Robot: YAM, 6 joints.
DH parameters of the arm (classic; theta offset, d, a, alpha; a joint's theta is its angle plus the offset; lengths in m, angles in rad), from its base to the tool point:
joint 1: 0 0.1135 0.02 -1.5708
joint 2: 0 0 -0.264 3.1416
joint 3: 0.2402 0 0.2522 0
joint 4: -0.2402 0 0.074 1.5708
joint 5: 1.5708 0 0 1.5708
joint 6: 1.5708 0.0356 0 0
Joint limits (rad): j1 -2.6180..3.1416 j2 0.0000..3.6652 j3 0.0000..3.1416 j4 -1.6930..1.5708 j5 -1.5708..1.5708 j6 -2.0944..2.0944
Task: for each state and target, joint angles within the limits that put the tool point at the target. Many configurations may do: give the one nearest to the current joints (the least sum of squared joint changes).
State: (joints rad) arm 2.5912 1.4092 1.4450 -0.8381 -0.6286 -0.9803
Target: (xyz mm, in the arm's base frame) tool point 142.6 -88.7 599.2
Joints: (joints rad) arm 2.7094 0.6385 2.1288 -0.6091 -0.6246 -0.9803
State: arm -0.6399 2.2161 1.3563 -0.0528 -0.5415 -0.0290
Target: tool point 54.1 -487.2 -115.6
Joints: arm -1.4896 2.9157 1.7766 0.1185 -0.4166 -0.0290
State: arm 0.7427 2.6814 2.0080 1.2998 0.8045 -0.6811
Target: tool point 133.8 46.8 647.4
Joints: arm 0.5363 1.6192 2.2493 1.5708 0.9116 -0.6811
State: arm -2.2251 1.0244 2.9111 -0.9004 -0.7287 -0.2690
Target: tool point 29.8 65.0 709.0
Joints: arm -1.7931 1.3286 2.9419 -0.4658 -0.4267 -0.2690
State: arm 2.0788 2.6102 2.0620 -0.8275 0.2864 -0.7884
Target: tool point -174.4 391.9 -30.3
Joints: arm 2.0132 2.6959 1.8011 -0.9517 0.2894 -0.7884
